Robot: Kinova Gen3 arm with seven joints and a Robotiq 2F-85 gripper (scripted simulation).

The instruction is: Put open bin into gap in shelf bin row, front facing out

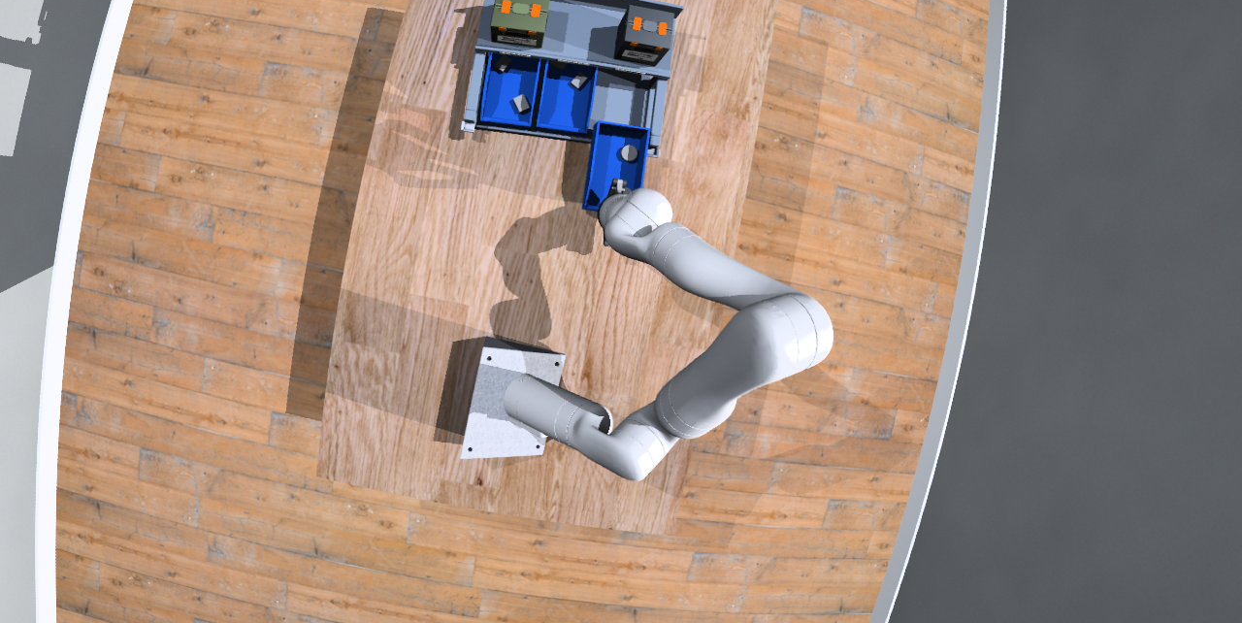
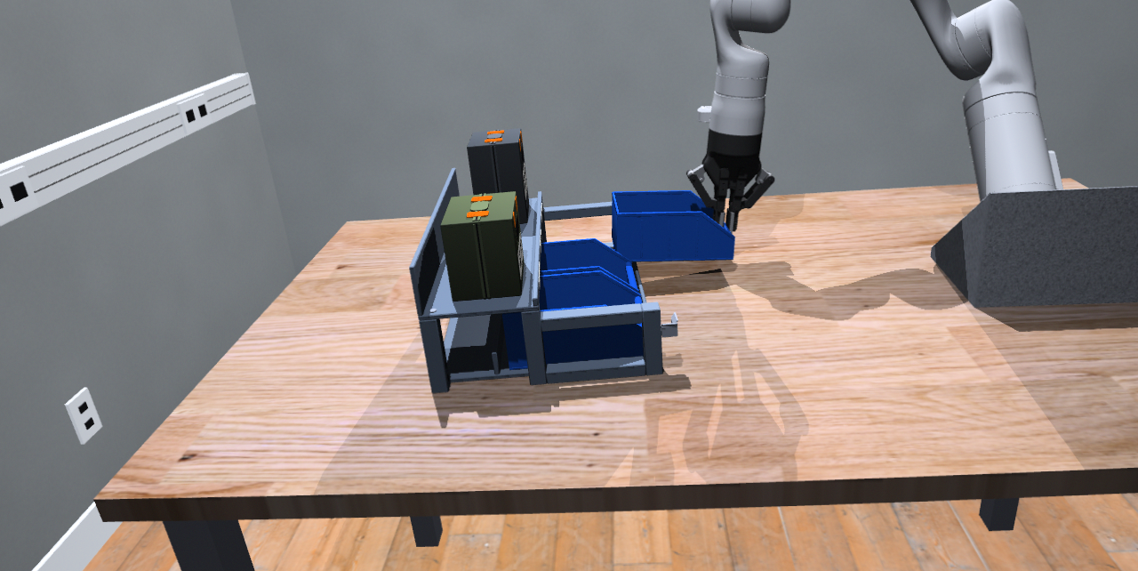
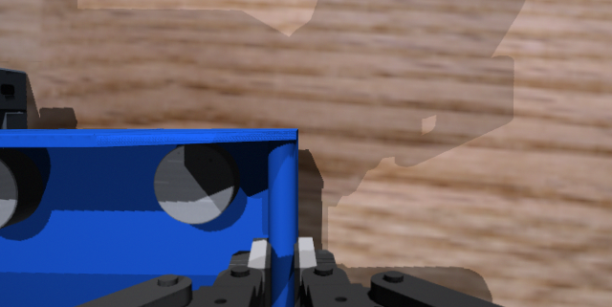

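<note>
Right now the round grey part is 120 mm ahead of my hand, 30 mm to the right of it and 20 mm below it. From my hand the other things lie so: green box 340 mm ahead, 200 mm to the left, 90 mm above; dark box 330 mm ahead, 100 mm above, 30 mm to the right; shelf 270 mm ahead, 100 mm to the left.
</note>
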